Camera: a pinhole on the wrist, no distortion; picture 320 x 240 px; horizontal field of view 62.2 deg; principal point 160.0 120.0 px. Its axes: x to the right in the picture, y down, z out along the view. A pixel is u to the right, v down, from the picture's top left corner.
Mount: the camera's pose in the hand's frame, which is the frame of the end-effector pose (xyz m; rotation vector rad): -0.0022 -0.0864 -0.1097 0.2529 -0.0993 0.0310
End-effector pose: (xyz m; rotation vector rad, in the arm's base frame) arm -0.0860 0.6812 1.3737 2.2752 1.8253 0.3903
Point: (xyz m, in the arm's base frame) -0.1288 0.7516 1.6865
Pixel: behind the camera
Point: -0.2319 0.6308 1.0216
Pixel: 118.5 94.5
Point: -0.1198 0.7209 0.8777
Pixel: 183.1 136.1
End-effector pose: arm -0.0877 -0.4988 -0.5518 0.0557 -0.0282 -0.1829
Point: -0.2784 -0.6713 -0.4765
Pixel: 10.5 60.1
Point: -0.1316 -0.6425 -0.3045
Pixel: 179.9 152.2
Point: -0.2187 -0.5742 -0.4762
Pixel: 38.6 181.5
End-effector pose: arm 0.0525 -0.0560 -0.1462 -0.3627 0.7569 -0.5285
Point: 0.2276 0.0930 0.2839
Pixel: 82.5 217.3
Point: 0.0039 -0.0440 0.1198
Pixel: 11.4 142.2
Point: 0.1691 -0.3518 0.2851
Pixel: 183.1 14.2
